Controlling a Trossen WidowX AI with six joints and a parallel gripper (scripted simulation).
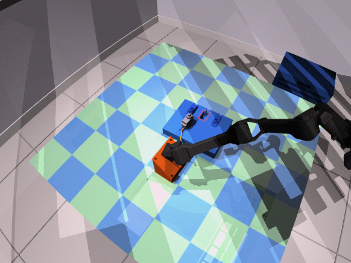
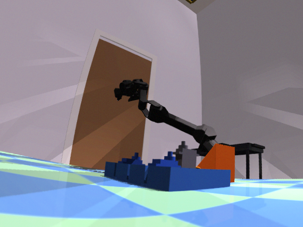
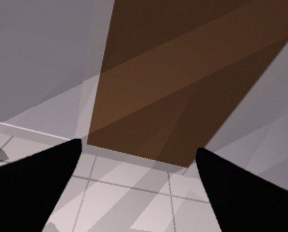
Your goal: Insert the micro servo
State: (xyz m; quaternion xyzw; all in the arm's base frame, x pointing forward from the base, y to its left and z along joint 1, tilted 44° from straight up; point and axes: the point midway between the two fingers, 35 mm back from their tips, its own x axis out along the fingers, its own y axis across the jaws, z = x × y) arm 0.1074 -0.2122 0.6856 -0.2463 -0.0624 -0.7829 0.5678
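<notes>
My gripper tip is now 16 cm short of the blue deck, 61 cm to the right of it and 45 cm above it.
</notes>
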